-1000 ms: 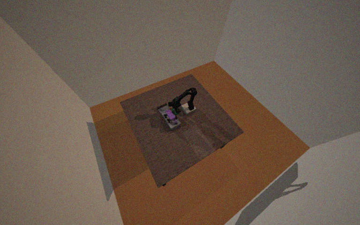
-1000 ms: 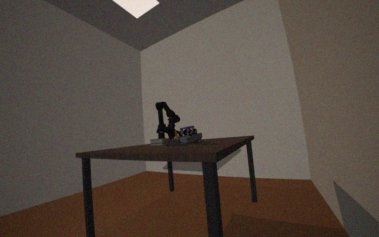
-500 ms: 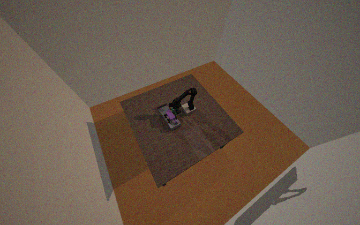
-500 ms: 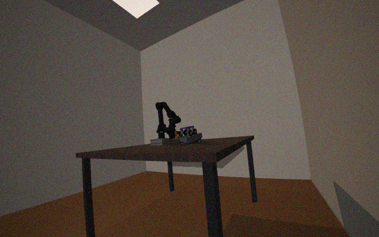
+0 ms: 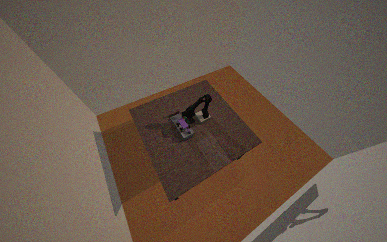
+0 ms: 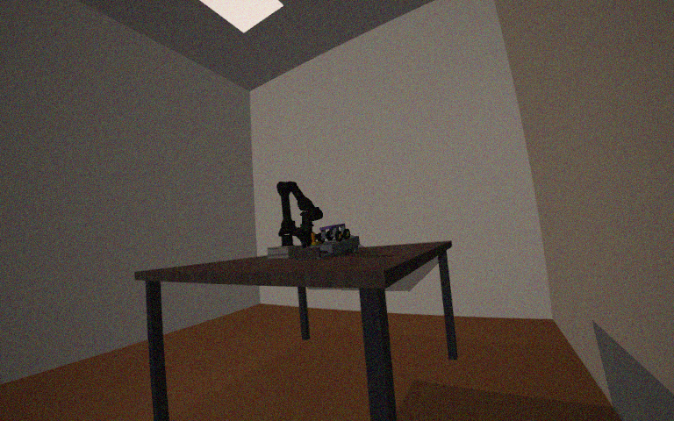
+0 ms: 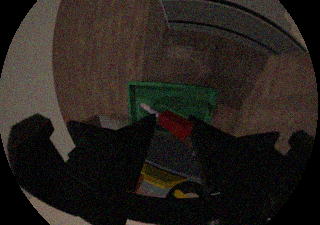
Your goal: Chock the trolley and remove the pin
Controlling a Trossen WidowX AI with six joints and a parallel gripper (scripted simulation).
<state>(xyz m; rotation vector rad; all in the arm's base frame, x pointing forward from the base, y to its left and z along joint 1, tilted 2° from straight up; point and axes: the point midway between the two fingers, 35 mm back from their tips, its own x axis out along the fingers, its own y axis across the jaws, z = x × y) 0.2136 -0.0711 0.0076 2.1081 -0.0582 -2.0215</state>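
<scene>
My gripper tip is 1 cm to the left of the red-headed stop pin. The rest, counted from my gripper tip: yellow chock 7 cm ahead, 5 cm above; grey ramp 12 cm ahead, 9 cm to the left, 2 cm above; green tray 4 cm below, 1 cm to the right.
</scene>
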